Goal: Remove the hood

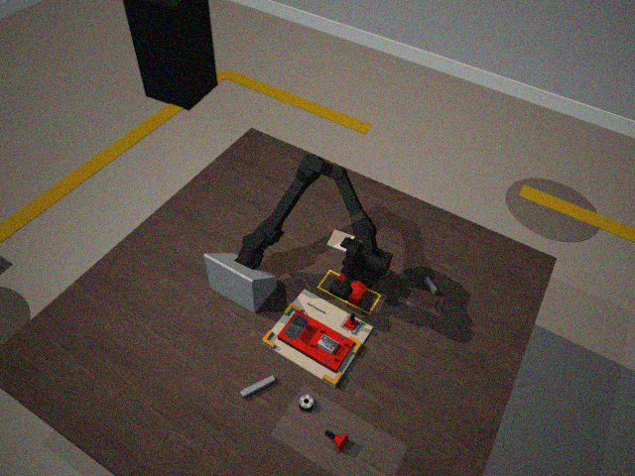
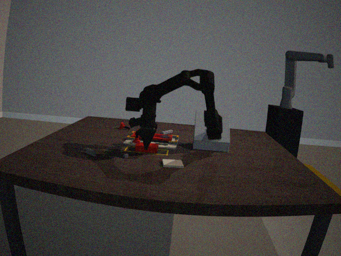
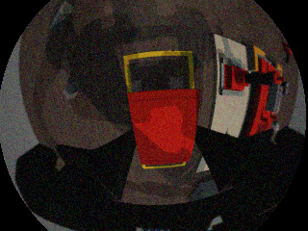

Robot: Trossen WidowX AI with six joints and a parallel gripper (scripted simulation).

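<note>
My gripper tip is right at the hood. Also, from my gripper tip: white tile 18 cm to the left, 10 cm behind, 1 cm below.
</note>
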